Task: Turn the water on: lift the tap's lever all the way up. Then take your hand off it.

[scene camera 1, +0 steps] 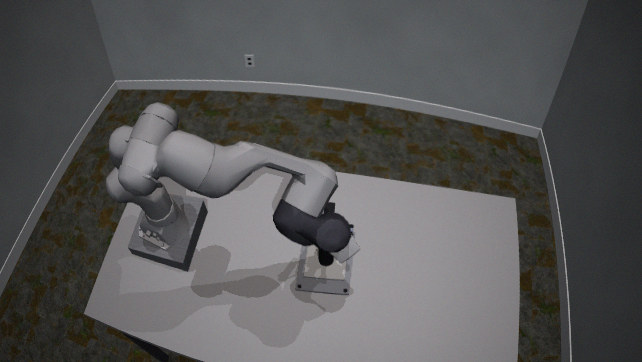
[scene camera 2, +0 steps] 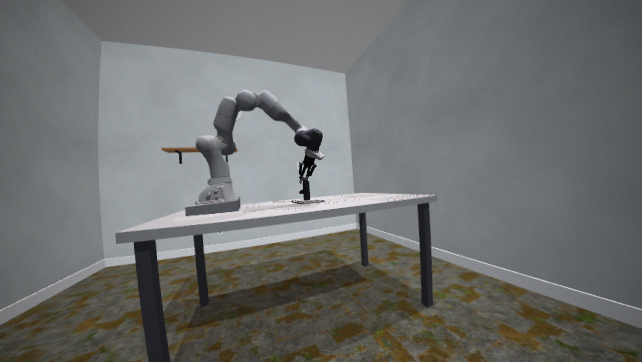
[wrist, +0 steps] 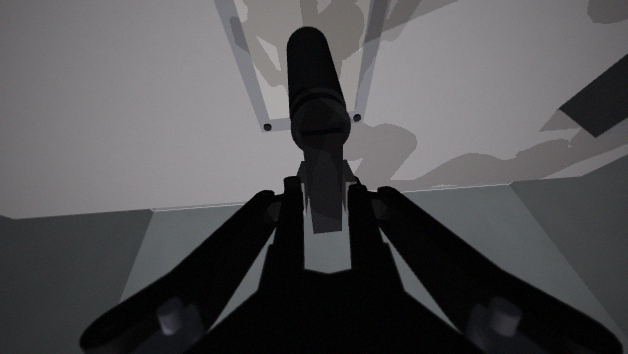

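The tap [scene camera 1: 326,258] [scene camera 2: 306,191] [wrist: 312,65] is a black upright body on a grey-rimmed base plate [scene camera 1: 322,286] [wrist: 251,85]. Its flat dark grey lever [wrist: 324,167] runs from the round cap at the tap's top to between my fingers in the wrist view. My gripper [scene camera 2: 304,178] [wrist: 324,172] is shut on the lever, one black finger on each side, above the tap's top. In scene camera 1 the dark wrist hides the fingers and the lever. The lever's exact tilt is hard to tell in scene camera 2.
The pale table [scene camera 1: 425,250] [scene camera 2: 280,218] bears the tap plate and, towards one end, the arm's grey base block [scene camera 1: 197,240] [scene camera 2: 212,206]. A wooden shelf [scene camera 2: 175,149] hangs on the wall behind the arm. Grey walls surround the table.
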